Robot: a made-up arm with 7 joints. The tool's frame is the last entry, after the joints.
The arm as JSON. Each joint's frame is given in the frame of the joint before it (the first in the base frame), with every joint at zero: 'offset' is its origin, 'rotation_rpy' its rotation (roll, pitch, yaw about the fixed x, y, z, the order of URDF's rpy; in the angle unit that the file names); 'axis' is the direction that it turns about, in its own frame. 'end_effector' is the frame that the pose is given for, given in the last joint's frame.
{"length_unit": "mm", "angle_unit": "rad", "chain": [
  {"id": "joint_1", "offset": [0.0, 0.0, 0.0], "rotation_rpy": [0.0, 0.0, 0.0], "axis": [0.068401, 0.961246, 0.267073]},
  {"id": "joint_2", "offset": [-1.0, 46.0, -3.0], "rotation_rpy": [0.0, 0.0, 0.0], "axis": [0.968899, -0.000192, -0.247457]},
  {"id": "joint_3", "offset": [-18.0, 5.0, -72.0], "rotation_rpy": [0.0, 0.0, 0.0], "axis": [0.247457, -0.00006, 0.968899]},
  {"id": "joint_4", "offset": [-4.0, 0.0, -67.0], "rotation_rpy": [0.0, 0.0, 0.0], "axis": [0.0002, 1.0, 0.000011]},
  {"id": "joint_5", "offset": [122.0, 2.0, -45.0], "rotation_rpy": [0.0, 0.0, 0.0], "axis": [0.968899, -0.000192, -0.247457]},
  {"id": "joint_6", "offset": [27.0, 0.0, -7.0], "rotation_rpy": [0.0, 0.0, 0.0], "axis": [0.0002, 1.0, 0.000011]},
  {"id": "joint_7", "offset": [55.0, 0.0, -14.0], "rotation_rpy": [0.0, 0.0, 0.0], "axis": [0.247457, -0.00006, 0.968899]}
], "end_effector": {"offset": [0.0, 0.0, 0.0], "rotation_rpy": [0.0, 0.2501, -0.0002]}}
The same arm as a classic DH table. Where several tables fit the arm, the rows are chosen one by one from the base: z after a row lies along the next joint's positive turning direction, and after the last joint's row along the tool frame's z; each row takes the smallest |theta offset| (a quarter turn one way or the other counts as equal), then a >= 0, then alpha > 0; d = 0 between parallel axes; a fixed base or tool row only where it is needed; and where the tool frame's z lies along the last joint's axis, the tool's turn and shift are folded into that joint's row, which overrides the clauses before.
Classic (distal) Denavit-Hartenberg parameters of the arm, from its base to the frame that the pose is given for. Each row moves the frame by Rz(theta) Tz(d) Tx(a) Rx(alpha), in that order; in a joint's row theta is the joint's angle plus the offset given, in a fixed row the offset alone. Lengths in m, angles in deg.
base (fixed): a 0; alpha -74.51; d 0; theta offset -4.07
joint_1: a -0.0157; alpha -90; d 0.0433; theta offset -75.12
joint_2: a -0.005; alpha 90; d 0.0001; theta offset 74
joint_3: a 0.0127; alpha -90; d -0.1401; theta offset 90
joint_4: a 0.0134; alpha 90; d 0.002; theta offset 90
joint_5: a 0.0001; alpha -90; d 0.1572; theta offset 0
joint_6: a 0.0568; alpha 90; d 0; theta offset -90
joint_7: a 0; alpha 0; d 0; theta offset 0

